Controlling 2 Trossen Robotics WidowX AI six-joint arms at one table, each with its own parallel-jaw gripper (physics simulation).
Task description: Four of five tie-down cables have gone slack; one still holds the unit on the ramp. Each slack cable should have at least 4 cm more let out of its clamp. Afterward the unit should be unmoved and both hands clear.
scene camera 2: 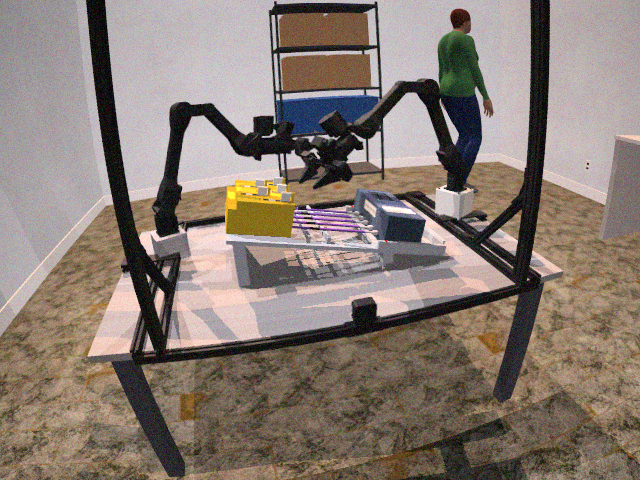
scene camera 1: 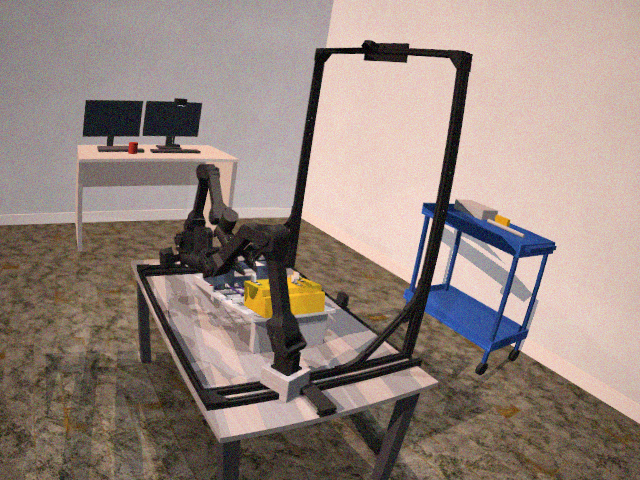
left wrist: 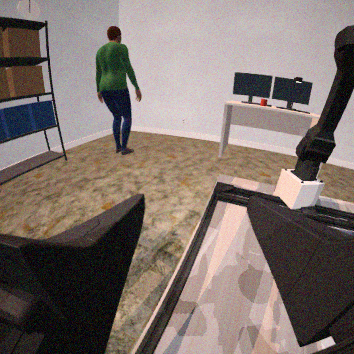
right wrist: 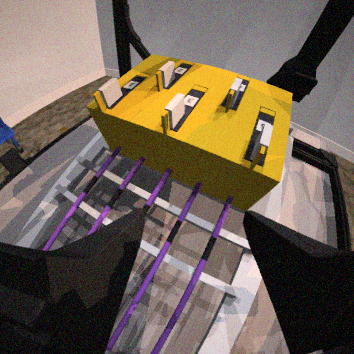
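The yellow clamp block (scene camera 1: 305, 302) (scene camera 2: 260, 218) (right wrist: 200, 145) stands on the upper end of the white ramp (scene camera 2: 413, 248) (right wrist: 247, 280). White-tipped levers (right wrist: 175, 111) stick up from its slots. Several purple cables (scene camera 2: 330, 222) (right wrist: 192, 280) with black bands run from it to the dark blue unit (scene camera 2: 398, 222), lower on the ramp. I cannot tell which are slack. My right gripper (right wrist: 194, 216) is open and empty above the cables, facing the block; its left-hand finger hides parts of some cables. My left gripper (left wrist: 197, 201) is open and empty, raised, pointing away from the ramp.
In scene camera 2 the two wrists look close together, overlapping above the ramp. A black frame (scene camera 1: 449, 155) (scene camera 2: 537, 129) rises over the table (scene camera 1: 382, 387) (scene camera 2: 206, 310). A small black box (scene camera 2: 364, 311) sits on its front rail. A person (scene camera 2: 459, 67) (left wrist: 115, 70) stands beyond the table.
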